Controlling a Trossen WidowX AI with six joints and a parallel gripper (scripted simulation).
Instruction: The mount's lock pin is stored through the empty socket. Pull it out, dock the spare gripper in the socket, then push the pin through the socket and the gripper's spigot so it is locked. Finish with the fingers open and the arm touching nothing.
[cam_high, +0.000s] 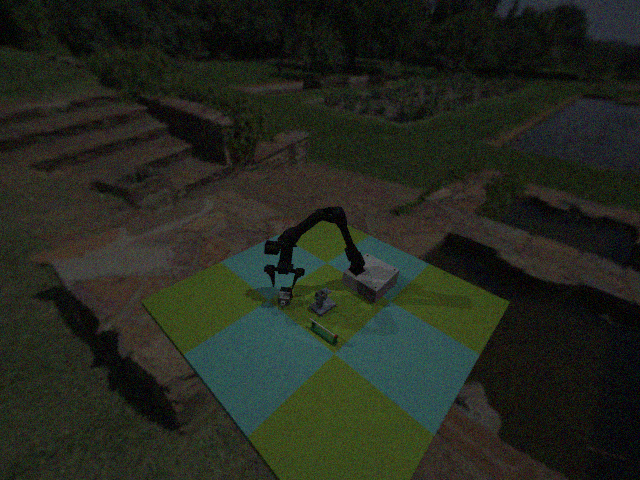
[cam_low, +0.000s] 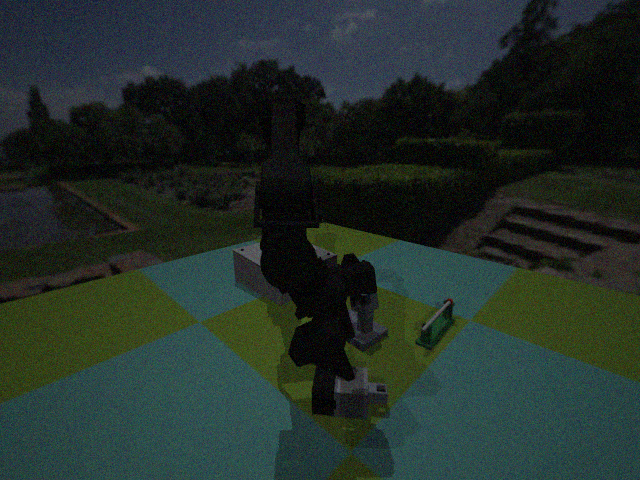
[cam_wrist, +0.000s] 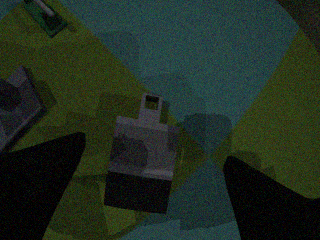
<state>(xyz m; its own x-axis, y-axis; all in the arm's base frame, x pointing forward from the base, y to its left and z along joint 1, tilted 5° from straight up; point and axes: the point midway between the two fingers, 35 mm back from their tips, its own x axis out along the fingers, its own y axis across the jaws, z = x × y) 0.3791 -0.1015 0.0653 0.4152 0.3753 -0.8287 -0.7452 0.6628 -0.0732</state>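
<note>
The spare gripper is 10 mm behind my gripper tip and 70 mm below it. The rest, counted from my gripper tip: socket 140 mm behind, 140 mm to the left, 40 mm below; green pin rest 40 mm behind, 280 mm to the left, 70 mm below.
</note>
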